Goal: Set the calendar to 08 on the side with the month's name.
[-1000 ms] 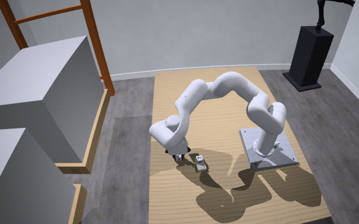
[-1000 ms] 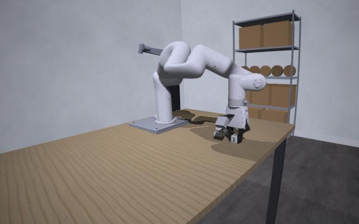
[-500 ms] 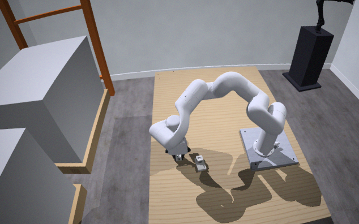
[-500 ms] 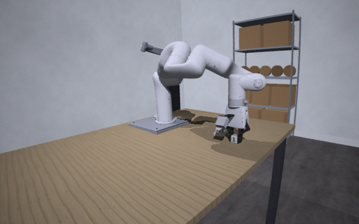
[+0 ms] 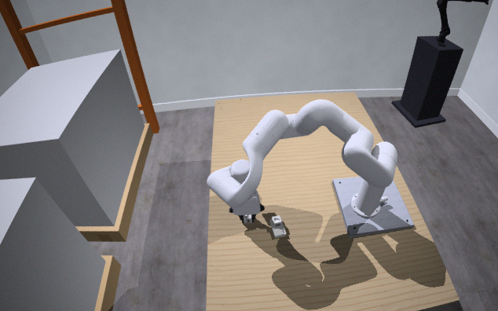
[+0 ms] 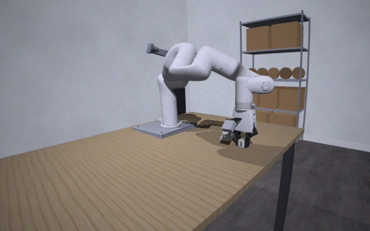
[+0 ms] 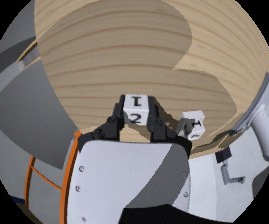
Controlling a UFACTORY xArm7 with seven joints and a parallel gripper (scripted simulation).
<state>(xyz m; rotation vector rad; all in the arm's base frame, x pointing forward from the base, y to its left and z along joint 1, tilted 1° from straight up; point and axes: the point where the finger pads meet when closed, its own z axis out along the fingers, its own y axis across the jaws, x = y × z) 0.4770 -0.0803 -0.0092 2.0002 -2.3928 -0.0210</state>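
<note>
My gripper is now 100 mm past the white tray, 70 mm to the right of it and 10 mm above it. Also, from my hand: white digit cube right at my hand.
</note>
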